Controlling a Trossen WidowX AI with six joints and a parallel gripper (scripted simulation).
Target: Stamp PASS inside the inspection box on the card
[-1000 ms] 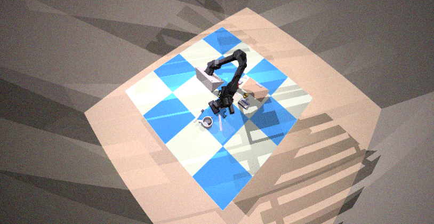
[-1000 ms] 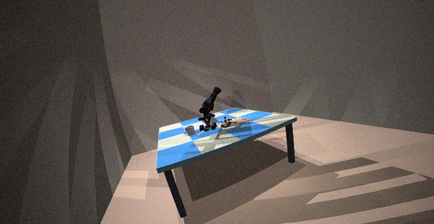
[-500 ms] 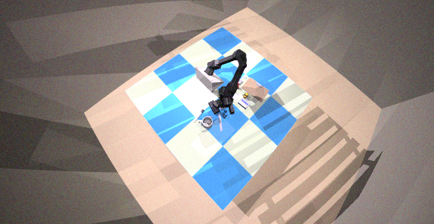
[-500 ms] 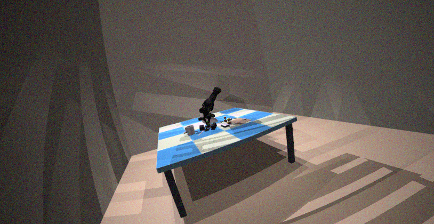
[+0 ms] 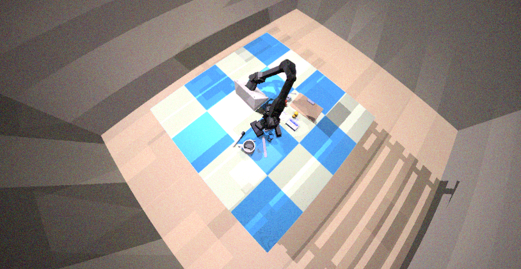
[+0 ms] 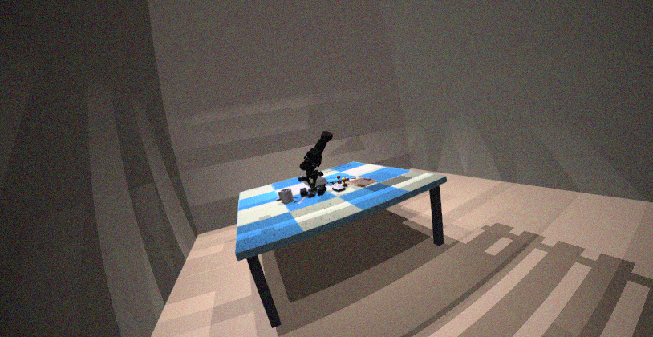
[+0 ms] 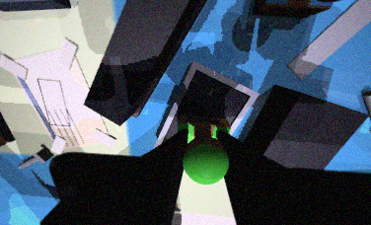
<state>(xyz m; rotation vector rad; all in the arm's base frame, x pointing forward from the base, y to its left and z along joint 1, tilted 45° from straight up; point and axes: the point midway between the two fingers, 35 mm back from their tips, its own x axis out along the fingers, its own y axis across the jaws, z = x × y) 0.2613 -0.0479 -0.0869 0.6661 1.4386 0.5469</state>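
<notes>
Now: gripper tip 30 mm above the ink pad. Round my gripper tip: green-knobbed pass stamp: right at my gripper tip; pale card: 10 mm ahead, 140 mm to the left, 40 mm below; dark flat device: 70 mm ahead, 40 mm to the left, 20 mm below.
</notes>
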